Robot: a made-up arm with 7 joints. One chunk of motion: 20 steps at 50 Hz.
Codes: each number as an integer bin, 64 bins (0 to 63) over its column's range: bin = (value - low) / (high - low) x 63, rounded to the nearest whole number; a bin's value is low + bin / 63 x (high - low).
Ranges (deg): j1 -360..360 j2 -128.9..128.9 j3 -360..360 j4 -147.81..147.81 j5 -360..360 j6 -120.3..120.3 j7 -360..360
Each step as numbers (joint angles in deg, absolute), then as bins.
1 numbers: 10.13 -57.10 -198.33 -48.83 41.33 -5.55 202.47
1 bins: 32 18 14 21 35 30 49
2 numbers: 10.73 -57.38 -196.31 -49.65 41.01 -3.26 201.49
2 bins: 32 17 14 21 35 31 49
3 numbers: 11.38 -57.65 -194.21 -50.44 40.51 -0.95 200.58
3 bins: 32 17 15 21 35 31 49
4 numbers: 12.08 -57.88 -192.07 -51.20 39.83 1.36 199.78
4 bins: 33 17 15 21 35 32 49
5 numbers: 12.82 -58.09 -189.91 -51.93 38.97 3.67 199.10
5 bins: 33 17 15 20 35 32 49
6 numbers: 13.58 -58.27 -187.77 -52.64 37.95 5.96 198.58
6 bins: 33 17 15 20 35 33 49
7 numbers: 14.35 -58.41 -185.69 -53.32 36.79 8.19 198.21
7 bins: 33 17 15 20 35 34 49
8 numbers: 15.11 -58.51 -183.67 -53.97 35.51 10.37 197.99
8 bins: 33 17 15 20 35 34 49
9 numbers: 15.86 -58.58 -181.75 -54.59 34.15 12.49 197.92
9 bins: 33 17 16 20 34 35 49
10 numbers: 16.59 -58.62 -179.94 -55.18 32.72 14.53 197.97
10 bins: 33 17 16 20 34 35 49
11 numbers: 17.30 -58.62 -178.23 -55.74 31.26 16.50 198.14
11 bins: 33 17 16 20 34 36 49
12 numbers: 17.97 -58.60 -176.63 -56.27 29.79 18.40 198.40
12 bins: 33 17 16 20 34 36 49
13 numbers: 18.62 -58.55 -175.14 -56.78 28.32 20.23 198.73
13 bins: 33 17 16 19 34 37 49
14 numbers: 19.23 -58.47 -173.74 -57.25 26.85 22.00 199.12
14 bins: 33 17 16 19 34 37 49
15 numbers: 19.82 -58.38 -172.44 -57.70 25.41 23.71 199.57
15 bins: 33 17 16 19 34 38 49
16 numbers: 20.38 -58.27 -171.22 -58.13 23.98 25.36 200.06
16 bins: 33 17 17 19 34 38 49
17 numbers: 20.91 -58.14 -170.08 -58.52 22.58 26.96 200.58
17 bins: 33 17 17 19 33 39 49
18 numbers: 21.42 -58.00 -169.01 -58.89 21.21 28.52 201.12
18 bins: 33 17 17 19 33 39 49
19 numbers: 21.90 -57.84 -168.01 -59.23 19.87 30.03 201.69
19 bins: 33 17 17 19 33 39 49
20 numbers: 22.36 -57.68 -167.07 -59.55 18.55 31.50 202.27
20 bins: 33 17 17 19 33 40 49
